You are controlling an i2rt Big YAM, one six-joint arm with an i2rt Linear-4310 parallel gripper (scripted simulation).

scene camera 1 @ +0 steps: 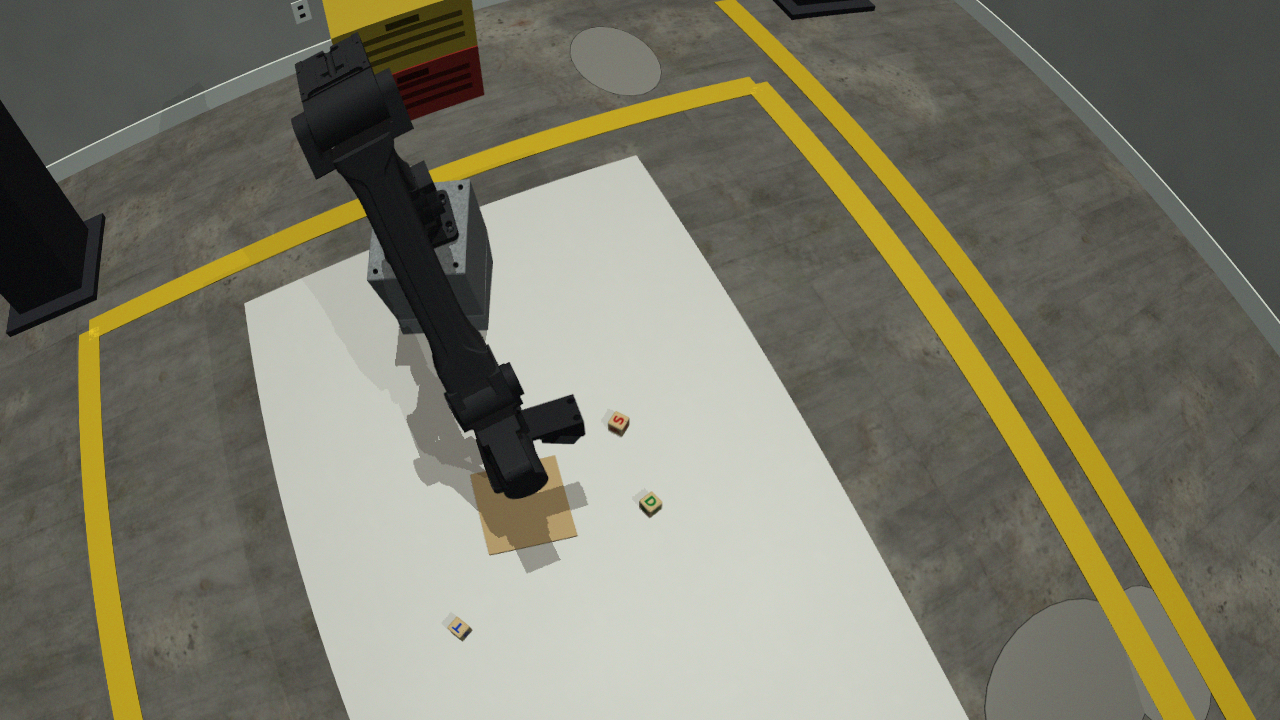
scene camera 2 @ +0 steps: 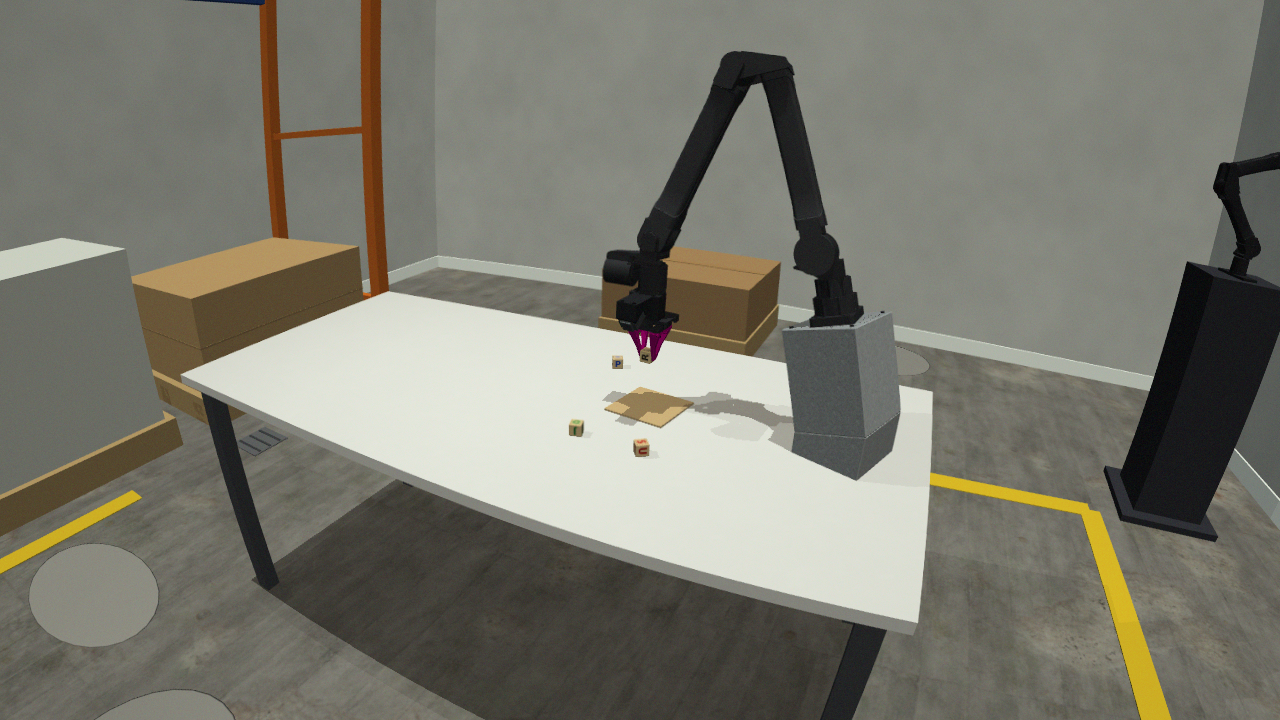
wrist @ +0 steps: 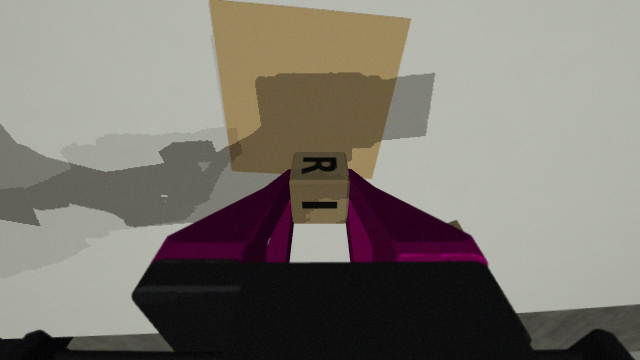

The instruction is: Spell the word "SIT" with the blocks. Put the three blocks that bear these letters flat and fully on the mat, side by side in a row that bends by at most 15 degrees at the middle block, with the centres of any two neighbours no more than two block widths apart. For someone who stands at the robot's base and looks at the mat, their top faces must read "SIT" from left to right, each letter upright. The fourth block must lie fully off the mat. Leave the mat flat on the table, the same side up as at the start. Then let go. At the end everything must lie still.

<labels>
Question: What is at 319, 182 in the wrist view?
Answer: An I block.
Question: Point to a tan mat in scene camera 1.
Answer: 508, 524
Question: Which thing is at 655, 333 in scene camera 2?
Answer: My gripper.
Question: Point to a tan mat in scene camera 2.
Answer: At 648, 406
</labels>
